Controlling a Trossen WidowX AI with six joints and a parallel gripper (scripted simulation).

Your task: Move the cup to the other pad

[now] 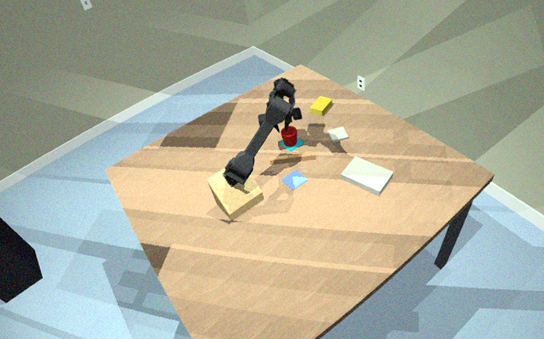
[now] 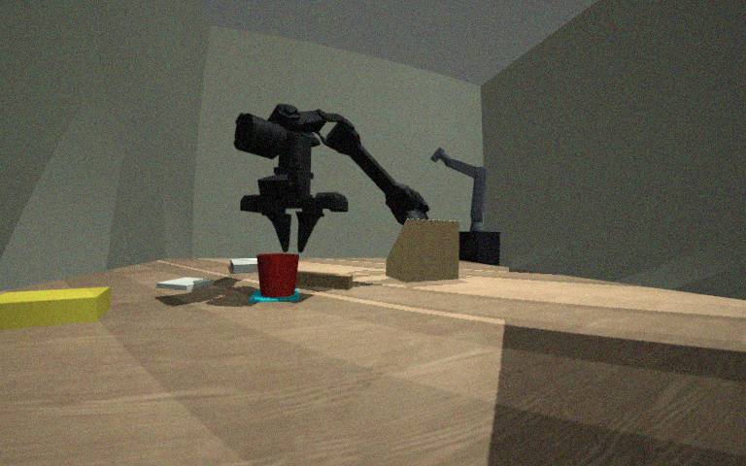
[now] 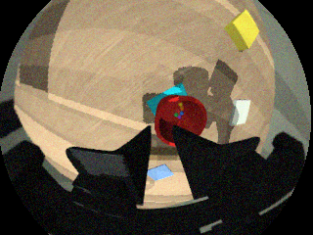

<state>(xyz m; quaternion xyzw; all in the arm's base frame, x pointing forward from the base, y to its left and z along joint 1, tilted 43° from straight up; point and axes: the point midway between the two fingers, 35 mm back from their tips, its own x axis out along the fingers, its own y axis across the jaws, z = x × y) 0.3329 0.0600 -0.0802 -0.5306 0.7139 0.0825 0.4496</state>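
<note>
Now: the red cup 40 mm below my gripper tip, 30 mm ahead of it and 20 mm to the right of it. From my gripper tip the other things lie so: wooden bar: 110 mm to the right, 80 mm below, 40 mm behind; then cyan pad: 90 mm below, 30 mm ahead, 20 mm to the right; then light blue pad: 200 mm to the right, 120 mm behind, 90 mm below.
</note>
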